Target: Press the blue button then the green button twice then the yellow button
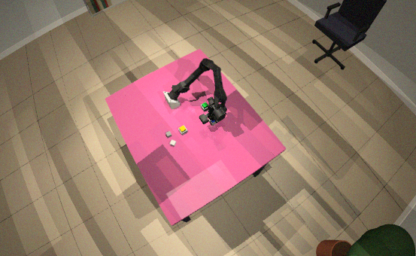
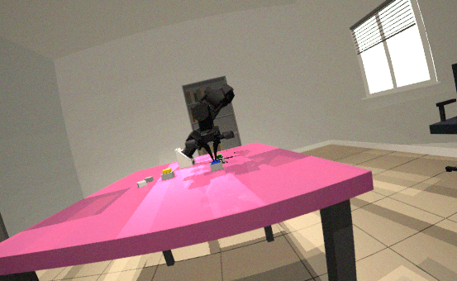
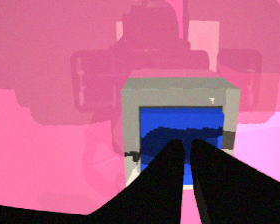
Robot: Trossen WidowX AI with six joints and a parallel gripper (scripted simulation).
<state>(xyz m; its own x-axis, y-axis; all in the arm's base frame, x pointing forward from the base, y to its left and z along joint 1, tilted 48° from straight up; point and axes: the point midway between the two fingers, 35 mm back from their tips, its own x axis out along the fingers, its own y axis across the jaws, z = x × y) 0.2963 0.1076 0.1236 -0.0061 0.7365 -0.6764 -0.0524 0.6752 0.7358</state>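
Now: gripper tip 1 cm above the blue button. The rest, counted from my gripper tip: green button 13 cm behind, 1 cm to the left; white block 31 cm to the right, 2 cm below; yellow button 21 cm to the right, 5 cm behind.
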